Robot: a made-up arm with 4 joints. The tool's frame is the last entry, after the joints. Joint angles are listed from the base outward. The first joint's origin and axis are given. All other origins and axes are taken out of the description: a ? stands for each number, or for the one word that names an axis. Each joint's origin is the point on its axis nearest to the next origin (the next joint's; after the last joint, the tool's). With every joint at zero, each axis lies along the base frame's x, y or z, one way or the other. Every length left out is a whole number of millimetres.
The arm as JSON. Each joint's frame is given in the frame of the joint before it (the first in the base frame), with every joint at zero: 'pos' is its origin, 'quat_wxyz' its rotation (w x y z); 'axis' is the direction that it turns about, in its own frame. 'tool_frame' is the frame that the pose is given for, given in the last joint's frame.
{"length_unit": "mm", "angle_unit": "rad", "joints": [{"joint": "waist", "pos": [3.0, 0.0, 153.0], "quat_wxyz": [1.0, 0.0, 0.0, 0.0], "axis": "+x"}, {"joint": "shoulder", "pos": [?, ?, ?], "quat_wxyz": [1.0, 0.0, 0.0, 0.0], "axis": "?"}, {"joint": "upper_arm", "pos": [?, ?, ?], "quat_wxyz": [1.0, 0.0, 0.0, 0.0], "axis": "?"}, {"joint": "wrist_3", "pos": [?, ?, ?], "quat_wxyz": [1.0, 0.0, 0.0, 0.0], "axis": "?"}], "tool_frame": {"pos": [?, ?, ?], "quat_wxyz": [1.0, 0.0, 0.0, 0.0]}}
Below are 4 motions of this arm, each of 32 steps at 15 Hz.
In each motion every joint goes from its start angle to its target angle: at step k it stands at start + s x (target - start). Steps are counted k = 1, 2, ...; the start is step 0. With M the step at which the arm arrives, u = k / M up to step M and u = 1 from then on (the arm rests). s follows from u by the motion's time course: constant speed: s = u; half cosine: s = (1 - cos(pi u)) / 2; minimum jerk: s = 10 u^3 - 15 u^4 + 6 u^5.
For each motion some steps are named. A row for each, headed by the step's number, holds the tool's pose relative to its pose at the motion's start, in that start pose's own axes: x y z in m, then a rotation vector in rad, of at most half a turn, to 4 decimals.
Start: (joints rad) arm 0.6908 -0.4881 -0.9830 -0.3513
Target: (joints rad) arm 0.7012 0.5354 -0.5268 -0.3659
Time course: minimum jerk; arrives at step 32
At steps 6, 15, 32:
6: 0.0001 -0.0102 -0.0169 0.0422 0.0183 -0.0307
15: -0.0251 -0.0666 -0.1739 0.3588 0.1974 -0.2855
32: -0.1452 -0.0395 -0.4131 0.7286 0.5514 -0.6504

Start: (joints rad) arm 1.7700 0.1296 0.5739 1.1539
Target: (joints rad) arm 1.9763 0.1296 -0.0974 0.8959
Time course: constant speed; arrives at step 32
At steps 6, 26, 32:
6: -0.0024 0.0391 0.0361 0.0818 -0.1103 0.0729
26: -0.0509 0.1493 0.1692 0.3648 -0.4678 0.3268
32: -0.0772 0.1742 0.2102 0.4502 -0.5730 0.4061

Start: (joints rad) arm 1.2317 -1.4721 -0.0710 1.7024
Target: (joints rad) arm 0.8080 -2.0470 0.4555 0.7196
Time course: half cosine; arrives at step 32
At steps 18, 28, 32:
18: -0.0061 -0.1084 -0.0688 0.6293 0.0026 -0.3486
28: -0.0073 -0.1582 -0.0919 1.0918 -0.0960 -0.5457
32: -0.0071 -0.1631 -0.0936 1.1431 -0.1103 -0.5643

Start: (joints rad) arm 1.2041 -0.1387 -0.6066 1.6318
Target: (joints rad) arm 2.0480 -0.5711 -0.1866 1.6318
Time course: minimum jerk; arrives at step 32
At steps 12, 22, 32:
12: -0.0162 -0.0413 -0.0084 0.1327 0.1738 -0.2099
22: -0.1112 -0.0653 -0.0400 0.4616 0.5795 -0.5591
32: -0.1542 -0.0506 -0.0440 0.5886 0.7275 -0.6516

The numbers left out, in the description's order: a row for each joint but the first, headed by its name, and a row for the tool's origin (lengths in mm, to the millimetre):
shoulder: xyz 0.0 -222.0 -342.0, axis +y
upper_arm: xyz 289.0 0.0 83.0, axis -z
wrist_3: xyz 290.0 91.0 0.0, axis -x
tool: xyz 0.0 -57.0 -122.0

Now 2 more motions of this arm.
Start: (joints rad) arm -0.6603 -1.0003 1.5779 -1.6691
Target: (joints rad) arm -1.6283 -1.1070 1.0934 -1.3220
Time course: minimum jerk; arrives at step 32
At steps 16, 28, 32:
16: -0.1829 0.0919 -0.2250 -0.1426 0.6586 0.2502
28: -0.4421 0.1233 -0.2992 -0.2990 1.2608 0.5979
32: -0.4508 0.1232 -0.2991 -0.3040 1.2800 0.6112

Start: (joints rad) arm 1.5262 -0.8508 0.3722 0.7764
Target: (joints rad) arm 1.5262 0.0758 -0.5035 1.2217
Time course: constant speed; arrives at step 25
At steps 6, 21, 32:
6: -0.0010 0.1191 -0.0414 -0.1649 -0.0094 0.3001
21: -0.1443 0.3791 -0.1593 -0.3418 -0.1194 1.0570
32: -0.2103 0.4267 -0.1834 -0.3228 -0.1668 1.2462

